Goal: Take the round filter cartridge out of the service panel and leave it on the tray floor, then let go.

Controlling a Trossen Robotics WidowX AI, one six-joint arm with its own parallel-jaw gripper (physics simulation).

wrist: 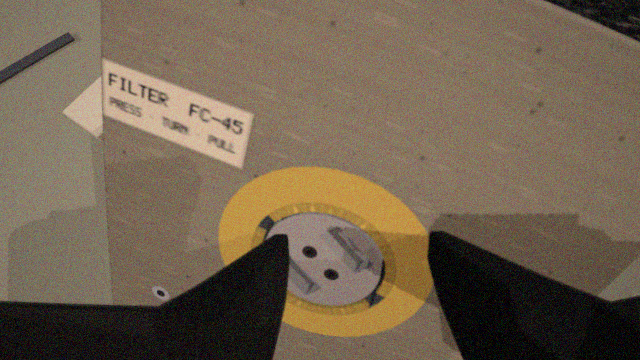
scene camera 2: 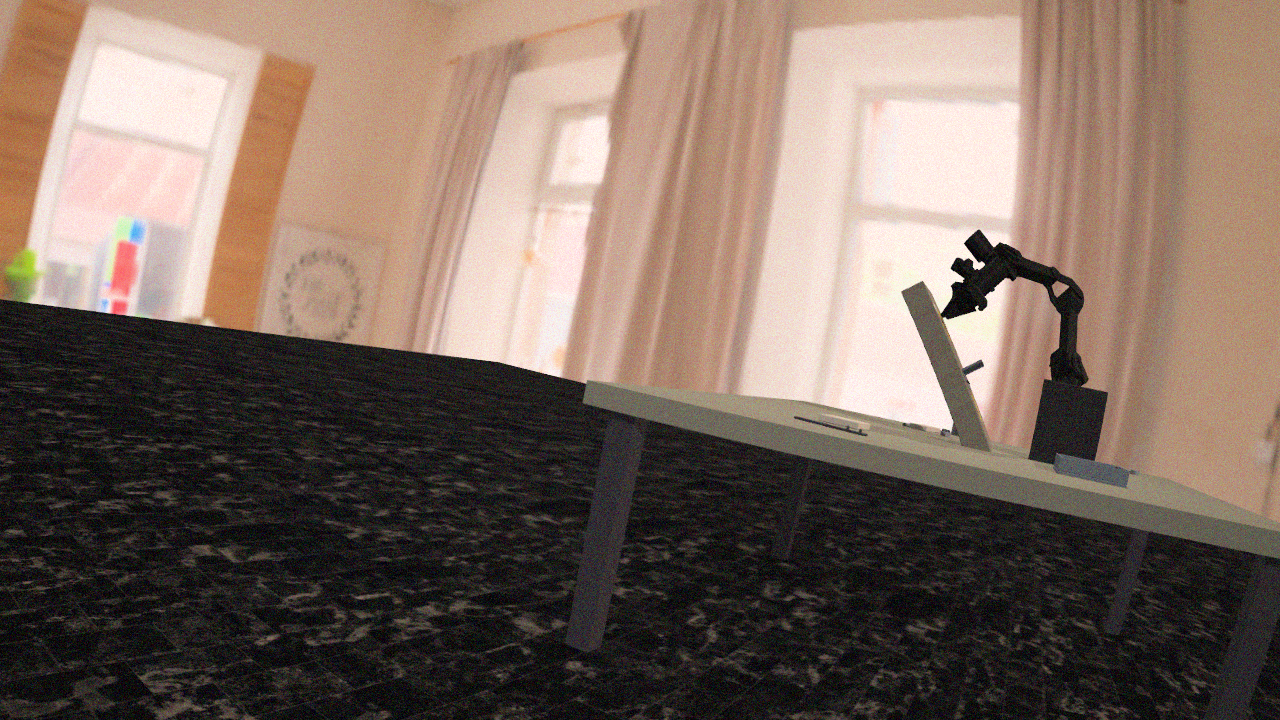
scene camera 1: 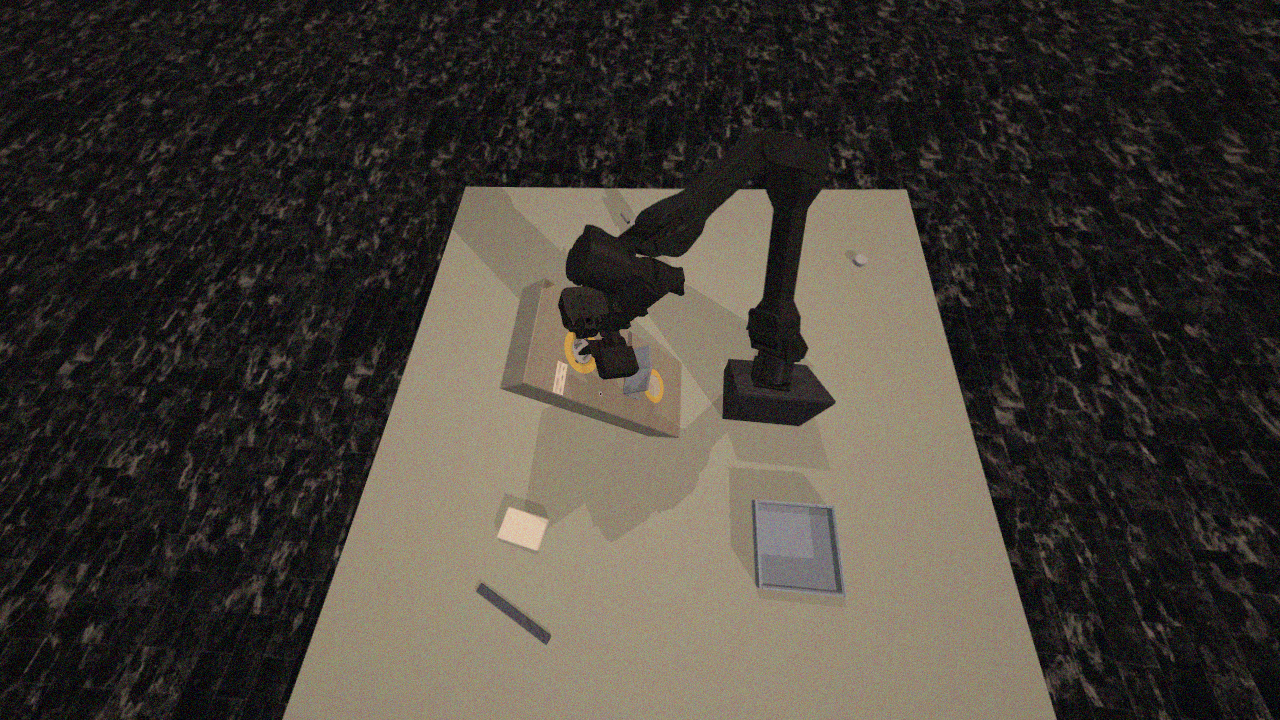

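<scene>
The round filter cartridge [wrist: 320, 231] is a grey disc with two raised ribs and two dark holes. It sits inside a yellow ring [wrist: 310, 185] [scene camera 1: 570, 354] on the tilted brown service panel [wrist: 450, 100] [scene camera 1: 535, 358] [scene camera 2: 944, 367]. My gripper [wrist: 358, 246] [scene camera 2: 945, 316] is partly open and empty, at the upper part of the panel's face. In the wrist view the left fingertip overlaps the cartridge's left part and hides some of one rib; the right fingertip is over the ring's right edge. Contact cannot be told. The blue-grey tray [scene camera 1: 787, 573] [scene camera 2: 1090, 471] lies on the table.
A blue-grey part [scene camera 1: 637, 374] stands out from the panel near a second yellow ring [scene camera 1: 659, 385]. A white label [wrist: 177, 112] [scene camera 1: 560, 377] is beside the cartridge. A pale block [scene camera 1: 522, 528] and a dark bar [scene camera 1: 513, 613] lie on the table. The arm's base [scene camera 1: 769, 398] stands between panel and tray.
</scene>
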